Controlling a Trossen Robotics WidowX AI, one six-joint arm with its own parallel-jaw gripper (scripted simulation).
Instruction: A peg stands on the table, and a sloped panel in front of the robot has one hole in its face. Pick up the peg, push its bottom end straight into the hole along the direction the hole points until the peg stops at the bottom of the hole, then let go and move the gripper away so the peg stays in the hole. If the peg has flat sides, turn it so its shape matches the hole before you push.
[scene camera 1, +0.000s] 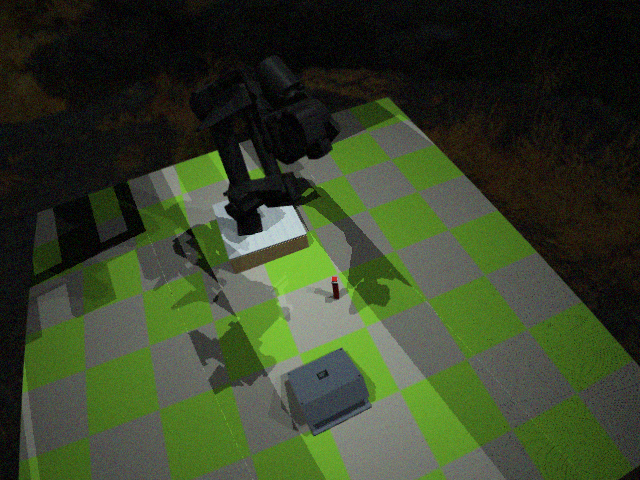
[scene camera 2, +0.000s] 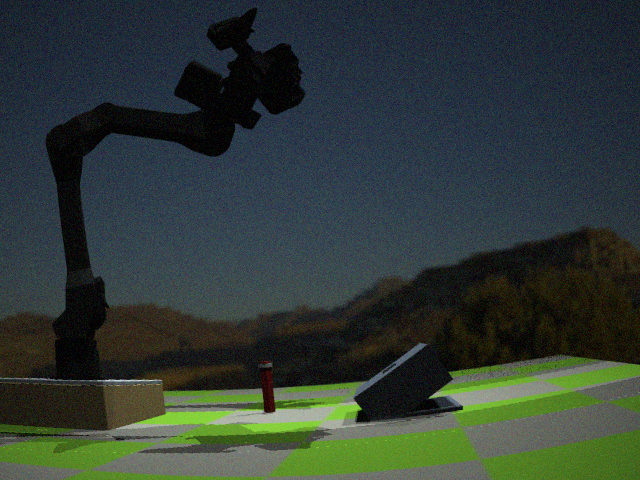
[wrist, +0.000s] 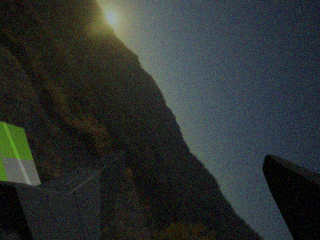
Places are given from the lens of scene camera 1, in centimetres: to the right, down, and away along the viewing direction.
my gripper (scene camera 1: 211, 163): -13, -9, 49
grey-blue sloped panel (scene camera 1: 321, 399): 0, 30, 75
